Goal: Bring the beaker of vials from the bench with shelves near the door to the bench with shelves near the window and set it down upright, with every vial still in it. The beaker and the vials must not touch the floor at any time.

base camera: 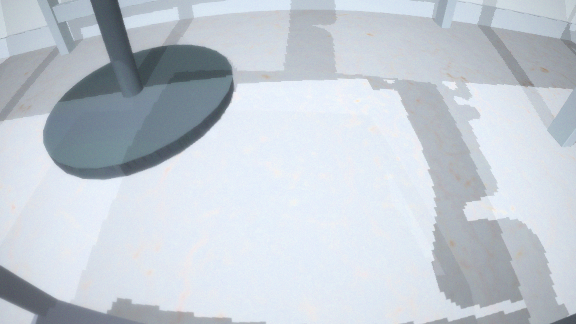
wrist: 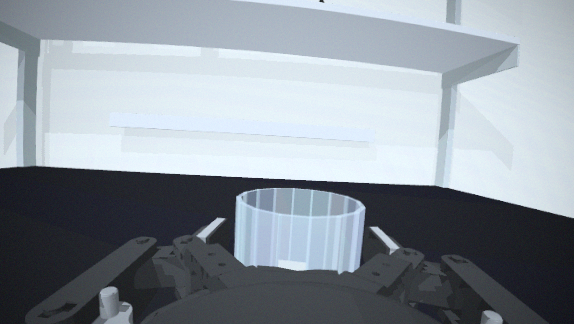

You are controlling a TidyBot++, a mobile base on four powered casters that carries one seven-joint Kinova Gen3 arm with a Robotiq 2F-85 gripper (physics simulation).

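The clear glass beaker [wrist: 300,240] stands upright between the fingers in the wrist view, with its rim up and its lower part hidden behind the gripper body. My gripper [wrist: 296,237] is open, with a gap between each pale fingertip pad and the beaker's wall. A small white patch shows low through the glass; I cannot tell how many vials are inside. The black bench top [wrist: 100,200] spreads around and behind the beaker. The beaker and the gripper do not show in the base camera view.
A grey shelf [wrist: 250,35] spans above the bench top, held by uprights at the left [wrist: 29,110] and right [wrist: 446,135]. In the base camera view, a dark round stand base [base camera: 175,115] with a pole [base camera: 117,50] stands at the left, and pale legs stand at the back and right.
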